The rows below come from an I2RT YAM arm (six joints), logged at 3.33 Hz.
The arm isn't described. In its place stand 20 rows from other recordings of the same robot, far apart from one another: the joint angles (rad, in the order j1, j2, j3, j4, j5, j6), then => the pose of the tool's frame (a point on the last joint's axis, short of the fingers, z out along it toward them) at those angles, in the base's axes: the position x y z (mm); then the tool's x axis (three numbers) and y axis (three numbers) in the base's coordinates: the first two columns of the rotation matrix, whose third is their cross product.
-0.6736, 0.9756, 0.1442, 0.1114, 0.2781, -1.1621 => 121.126 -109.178 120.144 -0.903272 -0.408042 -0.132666 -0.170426 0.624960 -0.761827
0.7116, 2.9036, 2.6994, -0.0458, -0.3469, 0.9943 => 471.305 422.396 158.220 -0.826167 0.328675 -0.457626 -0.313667 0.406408 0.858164
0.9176, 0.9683, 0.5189, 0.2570, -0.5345, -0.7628 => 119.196 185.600 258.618 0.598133 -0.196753 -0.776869 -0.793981 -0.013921 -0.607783
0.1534, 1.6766, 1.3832, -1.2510, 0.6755, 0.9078 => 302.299 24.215 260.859 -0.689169 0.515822 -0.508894 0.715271 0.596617 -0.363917
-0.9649, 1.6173, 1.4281, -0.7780, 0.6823, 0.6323 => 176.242 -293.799 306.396 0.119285 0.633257 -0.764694 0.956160 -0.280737 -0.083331
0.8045, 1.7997, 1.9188, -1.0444, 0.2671, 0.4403 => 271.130 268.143 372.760 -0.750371 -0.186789 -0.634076 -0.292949 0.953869 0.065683
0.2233, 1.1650, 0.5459, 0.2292, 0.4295, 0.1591 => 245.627 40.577 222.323 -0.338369 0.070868 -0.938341 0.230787 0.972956 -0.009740
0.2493, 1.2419, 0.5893, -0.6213, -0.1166, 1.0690 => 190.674 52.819 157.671 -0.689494 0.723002 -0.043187 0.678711 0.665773 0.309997
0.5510, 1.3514, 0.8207, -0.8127, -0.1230, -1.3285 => 192.702 123.539 192.401 0.328124 -0.929188 -0.170131 -0.936141 -0.295759 -0.190177
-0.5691, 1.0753, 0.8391, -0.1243, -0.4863, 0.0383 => 215.692 -118.227 309.548 -0.292791 0.227484 -0.928722 0.119311 0.972388 0.200565
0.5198, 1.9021, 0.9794, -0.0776, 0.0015, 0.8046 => 313.167 179.163 111.800 -0.863903 0.335799 -0.375380 0.182414 0.903316 0.388259
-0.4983, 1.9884, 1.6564, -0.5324, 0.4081, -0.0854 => 386.322 -226.281 250.535 -0.722485 0.303972 -0.620980 0.605544 0.711663 -0.356164
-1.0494, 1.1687, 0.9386, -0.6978, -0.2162, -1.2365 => 123.236 -199.208 271.930 -0.870340 -0.337200 -0.358893 -0.119719 0.851806 -0.509994
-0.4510, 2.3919, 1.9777, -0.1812, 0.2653, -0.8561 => 492.161 -248.719 188.950 -0.796069 -0.424315 -0.431545 0.022470 0.691840 -0.721701
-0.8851, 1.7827, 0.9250, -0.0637, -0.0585, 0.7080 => 221.600 -267.576 138.302 0.104796 0.897162 -0.429091 0.897919 0.100116 0.428624
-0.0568, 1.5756, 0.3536, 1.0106, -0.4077, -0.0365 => 266.067 -0.990 145.373 -0.197129 -0.022346 -0.980123 -0.342352 0.938372 0.047462
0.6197, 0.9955, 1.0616, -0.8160, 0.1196, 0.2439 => 162.735 110.887 336.531 -0.660498 -0.176705 -0.729738 -0.356619 0.929117 0.097797
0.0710, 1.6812, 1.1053, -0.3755, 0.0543, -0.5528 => 350.095 22.962 203.596 -0.670518 -0.573310 -0.470873 -0.459990 0.819235 -0.342436
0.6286, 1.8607, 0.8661, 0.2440, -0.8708, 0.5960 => 267.209 227.917 127.617 -0.923168 -0.224038 -0.312358 -0.378210 0.384189 0.842233
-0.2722, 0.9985, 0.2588, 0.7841, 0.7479, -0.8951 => 184.629 -76.672 219.053 -0.637674 -0.415905 -0.648378 0.565930 0.318083 -0.760623
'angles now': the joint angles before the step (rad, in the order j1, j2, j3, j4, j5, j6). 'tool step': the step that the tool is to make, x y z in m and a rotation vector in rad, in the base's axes. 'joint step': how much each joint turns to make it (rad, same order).
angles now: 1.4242, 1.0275, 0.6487, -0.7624, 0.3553, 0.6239
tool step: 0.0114, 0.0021, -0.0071, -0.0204, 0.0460, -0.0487
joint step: -0.0686, 0.0401, -0.0028, 0.0151, -0.0461, -0.0015
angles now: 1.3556, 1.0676, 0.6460, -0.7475, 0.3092, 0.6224
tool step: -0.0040, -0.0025, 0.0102, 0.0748, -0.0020, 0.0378
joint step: 0.0146, -0.0590, 0.0000, 0.0193, -0.0221, -0.0159
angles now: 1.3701, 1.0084, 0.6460, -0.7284, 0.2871, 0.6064
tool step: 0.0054, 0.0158, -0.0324, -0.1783, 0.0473, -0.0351
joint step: -0.0109, 0.1977, 0.0026, 0.0031, 0.0000, 0.0272
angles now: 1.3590, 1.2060, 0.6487, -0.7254, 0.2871, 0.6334
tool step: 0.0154, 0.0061, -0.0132, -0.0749, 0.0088, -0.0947
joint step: -0.0641, 0.1053, 0.0218, 0.0004, 0.0167, 0.0286
